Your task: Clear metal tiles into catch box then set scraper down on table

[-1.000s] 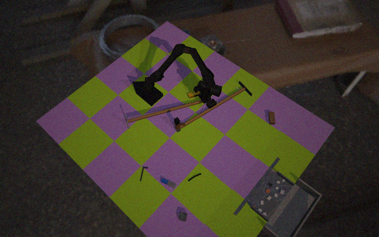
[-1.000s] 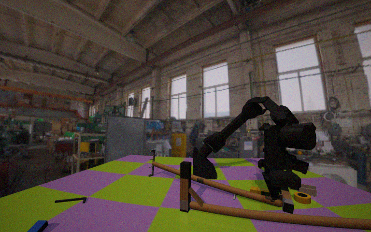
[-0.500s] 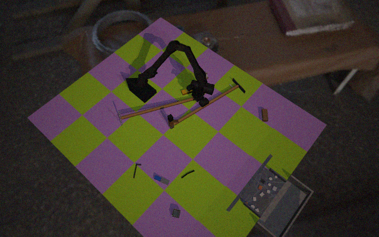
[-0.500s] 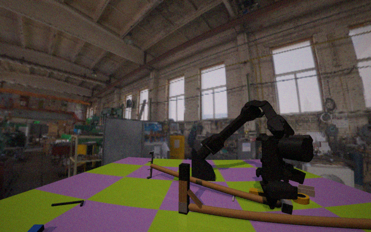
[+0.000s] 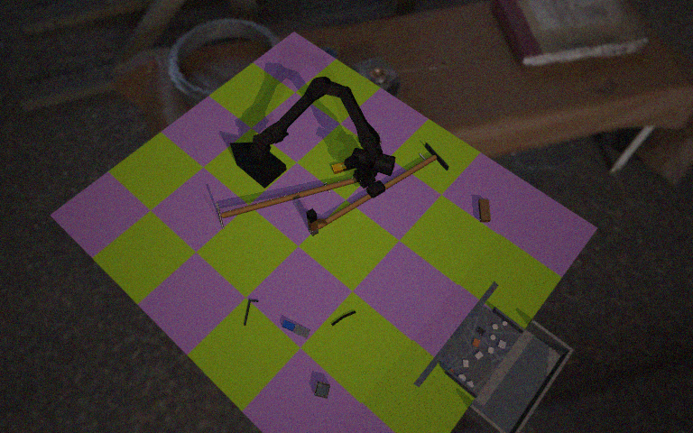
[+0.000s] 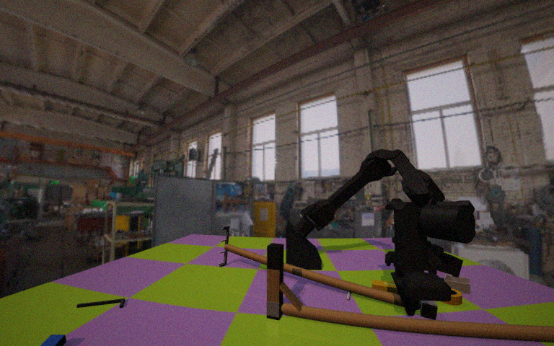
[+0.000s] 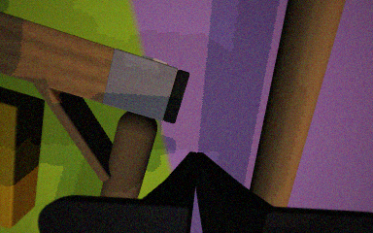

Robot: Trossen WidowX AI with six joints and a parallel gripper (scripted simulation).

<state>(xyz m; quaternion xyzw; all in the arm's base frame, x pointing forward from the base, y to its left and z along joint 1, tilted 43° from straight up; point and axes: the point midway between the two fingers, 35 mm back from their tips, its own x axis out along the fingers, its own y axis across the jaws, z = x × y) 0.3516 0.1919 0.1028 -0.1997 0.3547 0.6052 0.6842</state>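
The long scraper is 50 mm ahead of my gripper tip, 10 mm to the left of it and 50 mm above it. From my gripper tip the other things lie so: grey box: 130 mm behind, 180 mm to the left; then curved black strip: 280 mm ahead, 430 mm to the right, 10 mm below; then yellow tape roll: 70 mm behind, 140 mm to the left.
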